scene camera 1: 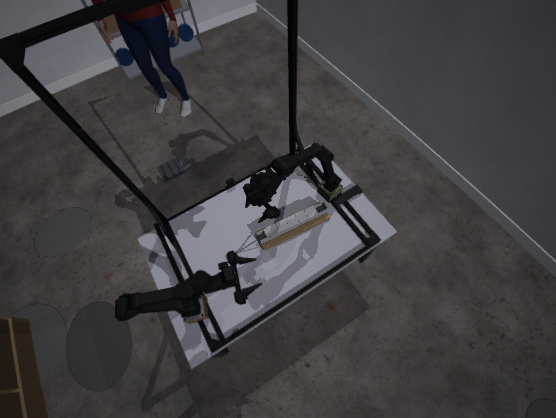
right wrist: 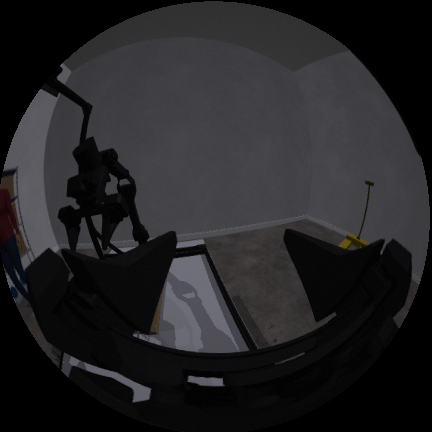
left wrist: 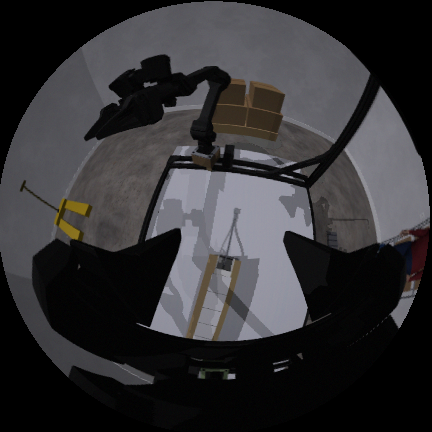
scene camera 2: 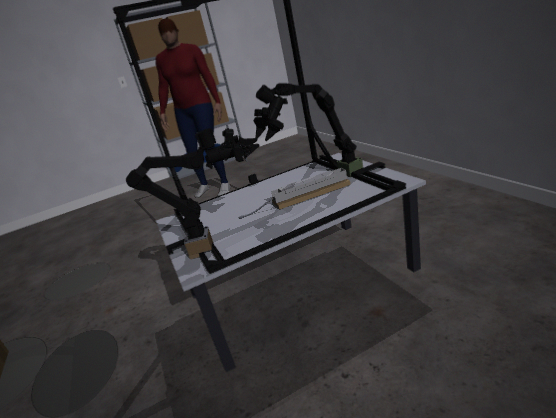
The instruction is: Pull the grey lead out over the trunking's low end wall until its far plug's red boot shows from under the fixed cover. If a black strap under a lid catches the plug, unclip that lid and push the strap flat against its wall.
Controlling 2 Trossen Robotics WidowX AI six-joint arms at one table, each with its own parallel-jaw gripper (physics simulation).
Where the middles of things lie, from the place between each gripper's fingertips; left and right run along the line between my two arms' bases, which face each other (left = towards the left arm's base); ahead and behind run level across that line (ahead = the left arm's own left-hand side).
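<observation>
Tan trunking (scene camera 2: 282,200), from my right hand: 340 mm to the left of it, 170 mm behind it, 370 mm below it.
The trunking, from my left hand: 190 mm to the left of it, 50 mm ahead of it, 310 mm below it.
</observation>
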